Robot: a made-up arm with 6 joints. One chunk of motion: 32 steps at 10 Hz.
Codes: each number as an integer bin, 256 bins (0 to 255) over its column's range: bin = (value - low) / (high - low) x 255, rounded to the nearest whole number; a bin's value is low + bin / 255 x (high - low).
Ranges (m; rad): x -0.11..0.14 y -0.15..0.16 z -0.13..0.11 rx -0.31..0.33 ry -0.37..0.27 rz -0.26..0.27
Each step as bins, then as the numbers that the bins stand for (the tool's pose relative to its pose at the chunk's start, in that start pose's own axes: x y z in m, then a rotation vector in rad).
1 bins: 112 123 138 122 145 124
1 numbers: -0.0002 -0.0005 -0.0001 -0.0038 -0.0061 -0.0023
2 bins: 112 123 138 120 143 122
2 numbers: -0.0002 -0.0005 -0.0001 -0.0088 -0.0111 -0.0064
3 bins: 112 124 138 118 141 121
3 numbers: -0.0002 0.0007 -0.0001 -0.0138 -0.0161 -0.0085
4 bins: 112 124 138 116 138 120
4 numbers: -0.0002 0.0007 -0.0001 -0.0189 -0.0236 -0.0106
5 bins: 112 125 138 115 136 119
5 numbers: -0.0002 0.0020 -0.0001 -0.0214 -0.0287 -0.0127
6 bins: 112 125 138 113 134 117
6 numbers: -0.0002 0.0020 -0.0001 -0.0264 -0.0337 -0.0168
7 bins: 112 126 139 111 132 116
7 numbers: -0.0002 0.0032 0.0008 -0.0314 -0.0387 -0.0189
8 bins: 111 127 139 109 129 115
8 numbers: -0.0012 0.0044 0.0008 -0.0364 -0.0462 -0.0210
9 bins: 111 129 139 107 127 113
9 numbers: -0.0012 0.0068 0.0008 -0.0415 -0.0513 -0.0251
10 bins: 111 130 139 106 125 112
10 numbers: -0.0012 0.0080 0.0008 -0.0440 -0.0563 -0.0272
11 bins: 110 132 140 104 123 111
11 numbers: -0.0022 0.0105 0.0018 -0.0490 -0.0613 -0.0293
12 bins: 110 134 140 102 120 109
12 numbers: -0.0022 0.0129 0.0018 -0.0540 -0.0688 -0.0335
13 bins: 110 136 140 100 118 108
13 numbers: -0.0022 0.0153 0.0018 -0.0590 -0.0738 -0.0355
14 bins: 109 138 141 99 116 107
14 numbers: -0.0031 0.0178 0.0027 -0.0615 -0.0789 -0.0376
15 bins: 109 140 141 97 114 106
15 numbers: -0.0031 0.0202 0.0027 -0.0665 -0.0839 -0.0397
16 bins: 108 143 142 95 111 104
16 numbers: -0.0041 0.0238 0.0036 -0.0716 -0.0914 -0.0438
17 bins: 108 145 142 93 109 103
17 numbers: -0.0041 0.0263 0.0036 -0.0766 -0.0964 -0.0459
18 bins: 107 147 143 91 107 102
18 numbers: -0.0051 0.0287 0.0046 -0.0816 -0.1015 -0.0480
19 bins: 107 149 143 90 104 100
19 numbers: -0.0051 0.0311 0.0046 -0.0841 -0.1090 -0.0522
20 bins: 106 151 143 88 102 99
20 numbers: -0.0061 0.0336 0.0046 -0.0891 -0.1140 -0.0542
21 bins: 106 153 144 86 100 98
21 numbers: -0.0061 0.0360 0.0055 -0.0942 -0.1190 -0.0563
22 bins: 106 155 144 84 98 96
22 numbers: -0.0061 0.0384 0.0055 -0.0992 -0.1240 -0.0605
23 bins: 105 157 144 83 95 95
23 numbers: -0.0071 0.0409 0.0055 -0.1017 -0.1316 -0.0625
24 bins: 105 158 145 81 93 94
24 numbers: -0.0071 0.0421 0.0065 -0.1067 -0.1366 -0.0646
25 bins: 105 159 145 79 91 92
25 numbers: -0.0071 0.0433 0.0065 -0.1117 -0.1416 -0.0688
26 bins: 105 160 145 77 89 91
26 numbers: -0.0071 0.0445 0.0065 -0.1167 -0.1466 -0.0709
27 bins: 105 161 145 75 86 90
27 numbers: -0.0071 0.0457 0.0065 -0.1218 -0.1542 -0.0729
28 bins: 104 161 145 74 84 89
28 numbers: -0.0080 0.0457 0.0065 -0.1243 -0.1592 -0.0750
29 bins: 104 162 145 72 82 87
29 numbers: -0.0080 0.0469 0.0065 -0.1293 -0.1642 -0.0792
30 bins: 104 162 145 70 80 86
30 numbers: -0.0080 0.0469 0.0065 -0.1343 -0.1692 -0.0813
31 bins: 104 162 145 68 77 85
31 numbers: -0.0080 0.0469 0.0065 -0.1393 -0.1767 -0.0833
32 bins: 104 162 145 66 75 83
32 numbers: -0.0080 0.0469 0.0065 -0.1444 -0.1818 -0.0875
